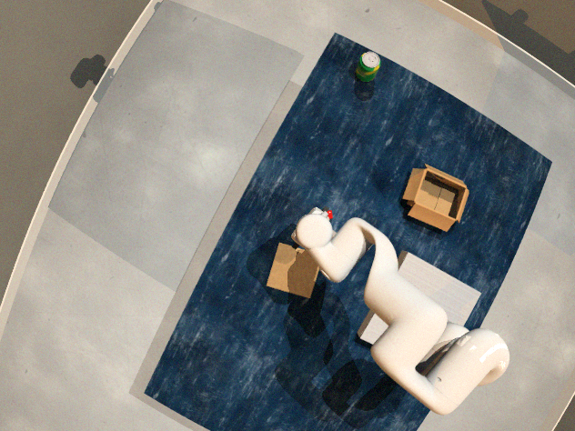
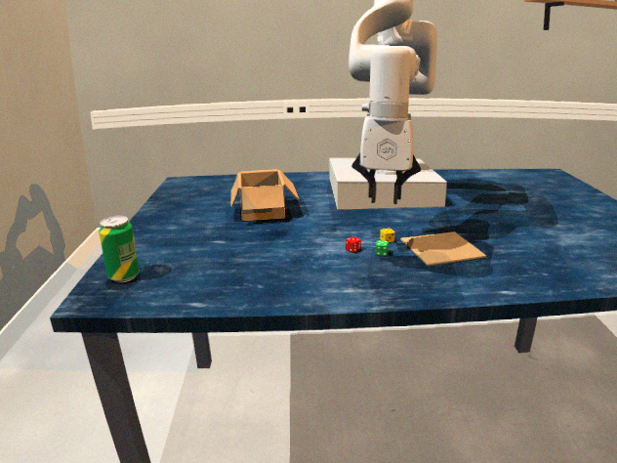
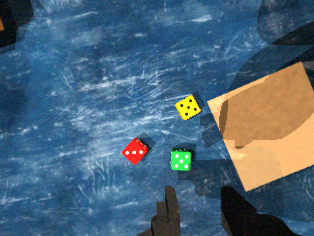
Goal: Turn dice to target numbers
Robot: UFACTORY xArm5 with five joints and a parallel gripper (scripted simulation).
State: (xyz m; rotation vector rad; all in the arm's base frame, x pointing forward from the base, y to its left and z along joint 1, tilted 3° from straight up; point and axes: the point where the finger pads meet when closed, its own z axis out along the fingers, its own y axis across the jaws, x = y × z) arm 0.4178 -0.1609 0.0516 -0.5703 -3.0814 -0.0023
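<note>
The green die lies 1 cm behind my hand and 13 cm below it. From my hand the other things lie so: red die 4 cm behind, 5 cm to the right, 13 cm below; mat 14 cm to the left, 14 cm below; yellow die 7 cm behind, 4 cm to the left, 13 cm below.
</note>
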